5 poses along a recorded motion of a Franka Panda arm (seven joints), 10 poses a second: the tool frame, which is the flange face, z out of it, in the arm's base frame.
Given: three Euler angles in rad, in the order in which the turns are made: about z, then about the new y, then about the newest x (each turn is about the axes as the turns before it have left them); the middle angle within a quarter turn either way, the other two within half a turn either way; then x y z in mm.
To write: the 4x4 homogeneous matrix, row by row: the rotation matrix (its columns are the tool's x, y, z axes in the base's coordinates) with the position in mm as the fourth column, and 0 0 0 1 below. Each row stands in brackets. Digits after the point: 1 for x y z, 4 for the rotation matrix.
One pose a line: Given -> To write
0.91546 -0.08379 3.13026 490.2 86.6 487.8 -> [[0.6073 0.7922 0.0600 490.2], [0.7901 -0.6101 0.0594 86.6], [0.0837 0.0113 -0.9964 487.8], [0 0 0 1]]
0.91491 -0.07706 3.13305 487.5 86.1 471.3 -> [[0.6081 0.7921 0.0537 487.5], [0.7902 -0.6104 0.0558 86.1], [0.0770 0.0085 -0.9970 471.3], [0 0 0 1]]
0.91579 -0.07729 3.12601 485.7 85.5 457.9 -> [[0.6073 0.7922 0.0594 485.7], [0.7907 -0.6100 0.0517 85.5], [0.0772 0.0155 -0.9969 457.9], [0 0 0 1]]
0.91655 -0.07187 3.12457 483.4 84.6 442.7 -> [[0.6070 0.7926 0.0572 483.4], [0.7915 -0.6094 0.0466 84.6], [0.0718 0.0170 -0.9973 442.7], [0 0 0 1]]
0.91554 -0.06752 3.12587 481.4 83.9 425.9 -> [[0.6080 0.7921 0.0536 481.4], [0.7911 -0.6101 0.0439 83.9], [0.0675 0.0157 -0.9976 425.9], [0 0 0 1]]
